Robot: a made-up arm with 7 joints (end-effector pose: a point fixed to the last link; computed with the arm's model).
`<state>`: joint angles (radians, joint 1 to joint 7).
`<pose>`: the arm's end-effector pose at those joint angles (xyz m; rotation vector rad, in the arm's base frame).
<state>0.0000 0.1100 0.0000 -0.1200 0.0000 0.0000 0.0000</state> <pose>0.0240 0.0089 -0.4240 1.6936 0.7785 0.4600</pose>
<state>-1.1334 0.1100 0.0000 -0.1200 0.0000 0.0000 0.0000</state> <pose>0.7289 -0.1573 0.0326 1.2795 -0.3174 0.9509</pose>
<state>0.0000 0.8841 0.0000 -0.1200 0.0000 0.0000 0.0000</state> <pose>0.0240 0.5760 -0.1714 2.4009 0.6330 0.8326</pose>
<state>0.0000 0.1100 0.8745 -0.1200 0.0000 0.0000 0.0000</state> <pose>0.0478 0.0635 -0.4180 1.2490 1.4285 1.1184</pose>
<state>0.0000 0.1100 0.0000 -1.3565 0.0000 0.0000 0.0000</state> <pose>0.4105 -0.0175 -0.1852 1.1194 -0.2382 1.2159</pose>
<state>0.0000 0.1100 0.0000 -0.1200 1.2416 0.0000 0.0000</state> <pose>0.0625 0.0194 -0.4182 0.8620 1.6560 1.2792</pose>
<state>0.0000 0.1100 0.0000 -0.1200 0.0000 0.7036 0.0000</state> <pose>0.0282 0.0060 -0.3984 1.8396 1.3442 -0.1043</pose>
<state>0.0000 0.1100 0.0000 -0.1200 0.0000 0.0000 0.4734</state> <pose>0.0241 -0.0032 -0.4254 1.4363 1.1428 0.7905</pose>
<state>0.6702 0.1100 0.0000 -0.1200 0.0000 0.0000 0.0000</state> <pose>-0.4773 -0.0438 -0.2793 1.7713 1.4362 0.0667</pose>
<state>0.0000 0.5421 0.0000 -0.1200 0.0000 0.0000 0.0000</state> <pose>0.0240 0.3507 -0.3375 2.0914 0.7125 0.6635</pose>
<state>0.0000 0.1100 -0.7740 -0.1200 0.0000 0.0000 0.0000</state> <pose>-0.0263 -0.0087 -0.4260 1.8659 0.1403 -0.1474</pose>
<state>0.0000 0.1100 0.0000 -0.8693 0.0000 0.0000 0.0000</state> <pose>0.2975 -0.0008 -0.3362 1.3890 0.1615 0.9550</pose>
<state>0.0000 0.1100 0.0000 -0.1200 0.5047 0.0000 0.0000</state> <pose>0.0411 0.0071 -0.4222 1.4167 1.1658 0.8117</pose>
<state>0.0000 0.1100 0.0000 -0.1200 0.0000 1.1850 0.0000</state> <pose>0.0406 0.0046 -0.3853 1.8453 1.7117 -0.5447</pose>
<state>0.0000 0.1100 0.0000 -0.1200 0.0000 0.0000 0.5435</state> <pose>0.0246 -0.0050 -0.4255 1.3919 1.1940 0.8378</pose>
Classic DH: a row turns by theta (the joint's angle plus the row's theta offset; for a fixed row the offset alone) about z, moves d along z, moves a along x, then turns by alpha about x. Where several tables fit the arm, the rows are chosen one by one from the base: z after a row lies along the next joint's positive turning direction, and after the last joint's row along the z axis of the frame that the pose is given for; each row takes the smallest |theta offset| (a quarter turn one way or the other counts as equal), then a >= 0, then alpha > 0; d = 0 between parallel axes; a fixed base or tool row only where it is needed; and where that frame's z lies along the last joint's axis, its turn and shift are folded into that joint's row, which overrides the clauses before.
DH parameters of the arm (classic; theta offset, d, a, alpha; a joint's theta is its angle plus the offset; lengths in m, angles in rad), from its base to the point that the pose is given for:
base (fixed): 0 0.4207 -0.0054 -1.2217
joint 1: 1.5708 -0.0241 0.0154 1.5708
joint 2: 1.2217 -0.0175 -0.0112 -1.5708
joint 3: -1.5708 -0.4281 0.0713 -1.5708
joint 4: 0 -0.0203 -0.0595 1.5708
joint 5: 0 -0.3834 0.0262 -1.5708
joint 6: 0 -0.0385 -0.0125 1.5708
joint 7: 0.7224 -0.0085 -0.0151 1.8389
tool (fixed): -0.2698 -0.0219 0 0

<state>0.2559 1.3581 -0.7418 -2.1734 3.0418 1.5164 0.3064</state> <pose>0.1765 0.2366 0.0197 -0.1834 1.7473 -1.1656</pose>
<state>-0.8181 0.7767 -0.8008 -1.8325 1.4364 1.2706 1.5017</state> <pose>0.5049 -0.1327 0.2552 0.9406 1.3294 0.2486</pose>
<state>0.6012 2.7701 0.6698 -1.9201 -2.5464 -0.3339 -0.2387</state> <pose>0.5292 -0.0592 0.5770 0.5042 0.5071 0.9591</pose>
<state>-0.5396 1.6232 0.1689 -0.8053 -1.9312 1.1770 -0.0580</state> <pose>0.3133 0.6647 0.5969 -1.2400 -0.3060 -0.3293</pose>
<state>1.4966 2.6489 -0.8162 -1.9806 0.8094 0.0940 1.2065</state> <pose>-0.0836 0.4921 0.3467 2.3069 1.5427 -0.1821</pose>
